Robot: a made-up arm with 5 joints.
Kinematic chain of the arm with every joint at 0, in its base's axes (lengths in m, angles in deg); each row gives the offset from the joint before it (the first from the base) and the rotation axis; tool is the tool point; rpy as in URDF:
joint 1: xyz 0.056 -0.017 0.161 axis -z
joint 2: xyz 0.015 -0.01 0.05 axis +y
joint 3: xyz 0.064 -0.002 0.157 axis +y
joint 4: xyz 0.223 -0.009 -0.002 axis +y
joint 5: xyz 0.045 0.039 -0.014 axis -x
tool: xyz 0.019 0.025 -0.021 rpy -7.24 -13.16 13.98
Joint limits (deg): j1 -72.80..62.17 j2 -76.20..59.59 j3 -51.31..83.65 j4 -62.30..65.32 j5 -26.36..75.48
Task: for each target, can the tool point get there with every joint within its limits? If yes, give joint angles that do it. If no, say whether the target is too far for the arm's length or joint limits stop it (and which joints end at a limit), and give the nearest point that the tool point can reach.
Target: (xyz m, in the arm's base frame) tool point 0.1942 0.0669 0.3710
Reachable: yes | joints -23.14 -65.95 41.46 30.77 41.42
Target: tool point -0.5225 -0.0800 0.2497
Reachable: no: too far | nearest point -0.2690 -0.0524 0.4992 | short by 0.357 m
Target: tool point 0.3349 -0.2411 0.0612
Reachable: yes | joints 46.31 42.34 11.58 -42.50 -12.16
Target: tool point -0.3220 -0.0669 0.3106
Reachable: no: joint limits stop it (at a limit: joint 2, joint 3, joint 4, joint 5) | nearest point -0.2682 -0.0598 0.4992 | short by 0.196 m
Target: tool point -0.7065 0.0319 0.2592
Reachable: no: too far | nearest point -0.2703 0.0039 0.4992 | short by 0.499 m
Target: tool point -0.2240 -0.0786 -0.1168
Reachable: no: joint limits stop it (at a limit: joint 1, joint 2) | nearest point 0.0049 -0.0166 0.0209 | short by 0.274 m
